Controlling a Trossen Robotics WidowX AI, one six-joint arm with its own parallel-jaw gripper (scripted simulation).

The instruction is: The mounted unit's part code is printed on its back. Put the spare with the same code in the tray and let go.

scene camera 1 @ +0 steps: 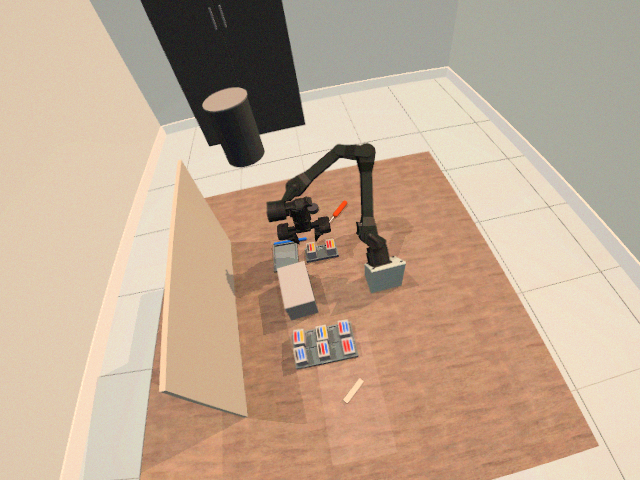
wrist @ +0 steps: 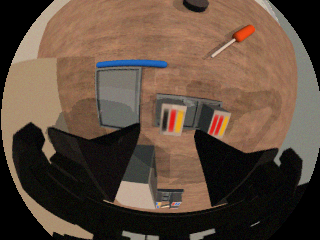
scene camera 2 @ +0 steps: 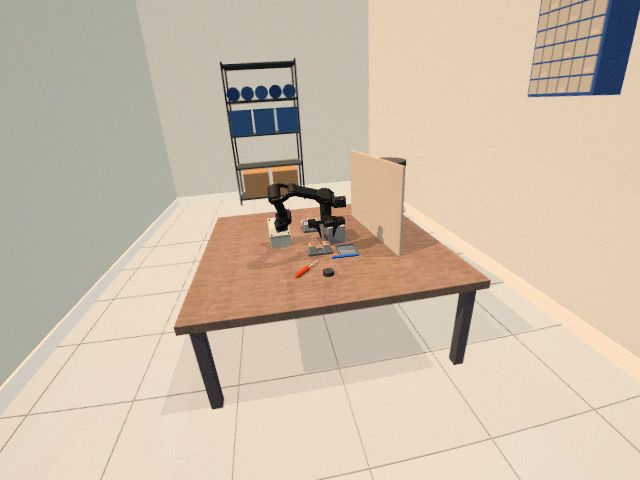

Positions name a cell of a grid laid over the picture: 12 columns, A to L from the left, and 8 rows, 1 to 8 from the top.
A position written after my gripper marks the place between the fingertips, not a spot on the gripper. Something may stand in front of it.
Observation:
My gripper (scene camera 1: F5) is open, with nothing in its grasp. I also see a grey tray (wrist: E4), a mounted unit (wrist: F7) and a small holder (wrist: H4).
My gripper shows as well in the wrist view (wrist: G5).

